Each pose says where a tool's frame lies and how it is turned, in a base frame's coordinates. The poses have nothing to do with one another.
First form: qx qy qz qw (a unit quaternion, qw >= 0); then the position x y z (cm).
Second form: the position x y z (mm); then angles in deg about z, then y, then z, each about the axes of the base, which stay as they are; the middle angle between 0 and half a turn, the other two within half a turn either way. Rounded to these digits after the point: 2 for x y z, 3 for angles.
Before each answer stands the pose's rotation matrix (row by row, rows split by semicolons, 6 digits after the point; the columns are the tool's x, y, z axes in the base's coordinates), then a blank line. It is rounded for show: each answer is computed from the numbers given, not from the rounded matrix.
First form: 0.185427, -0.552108, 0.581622, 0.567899, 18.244, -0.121, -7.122
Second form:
-0.286215 -0.865357 -0.411386; 0.455854 0.254665 -0.852844; 0.842780 -0.431629 0.321587

182.44, -1.21, -71.22, -152.881, 71.241, -115.751
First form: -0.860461, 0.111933, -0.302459, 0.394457, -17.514, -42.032, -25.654
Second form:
0.791979 0.045986 0.608814; -0.431242 -0.663749 0.611120; 0.432203 -0.746540 -0.505844

-175.14, -420.32, -256.54, -120.068, 120.387, 45.108
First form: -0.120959, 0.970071, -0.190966, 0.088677, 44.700, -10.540, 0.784
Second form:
-0.955011 -0.200809 0.218244; -0.268546 0.897802 -0.349048; -0.125848 -0.391954 -0.911337

447.00, -105.40, 7.84, -72.199, 155.691, -57.984
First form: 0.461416, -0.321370, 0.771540, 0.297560, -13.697, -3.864, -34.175
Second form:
-0.397106 -0.755730 0.520748; 0.162588 -0.616358 -0.770498; 0.903256 -0.221302 0.367633

-136.97, -38.64, -341.75, -166.233, 68.430, -55.947
